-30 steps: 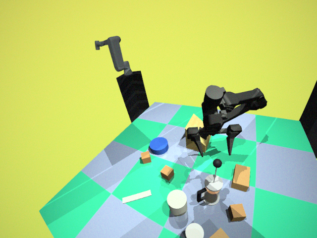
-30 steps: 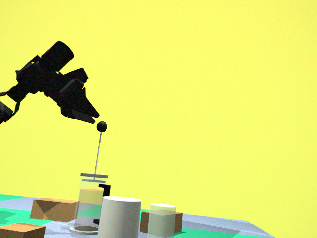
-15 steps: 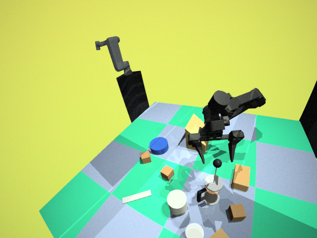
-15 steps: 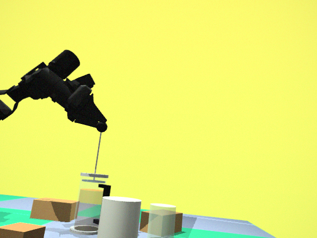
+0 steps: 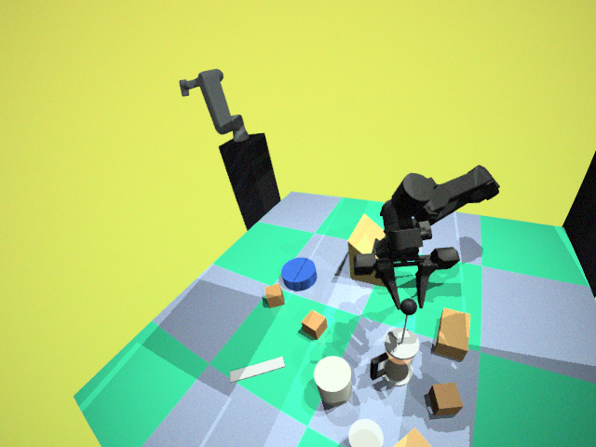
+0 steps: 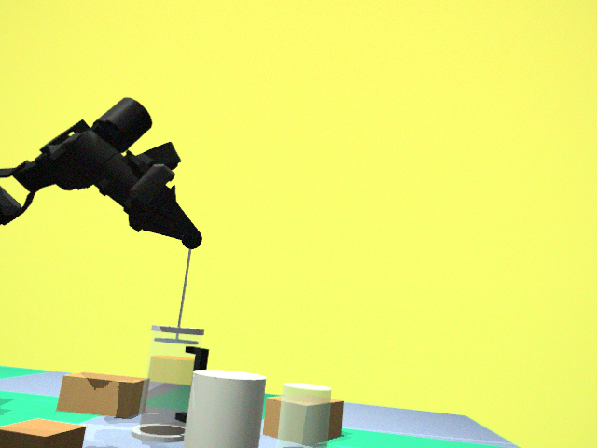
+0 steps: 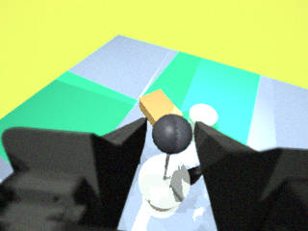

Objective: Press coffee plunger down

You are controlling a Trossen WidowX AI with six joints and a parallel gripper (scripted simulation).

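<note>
The coffee press is 130 mm below my gripper tip and 20 mm to the right of it. From my gripper tip the other things lie so: blue disc (370 mm to the right, 240 mm below, 240 mm behind); then cream cylinder (220 mm below, 130 mm to the right, 80 mm ahead); then white bar (340 mm to the right, 260 mm below, 100 mm ahead).
</note>
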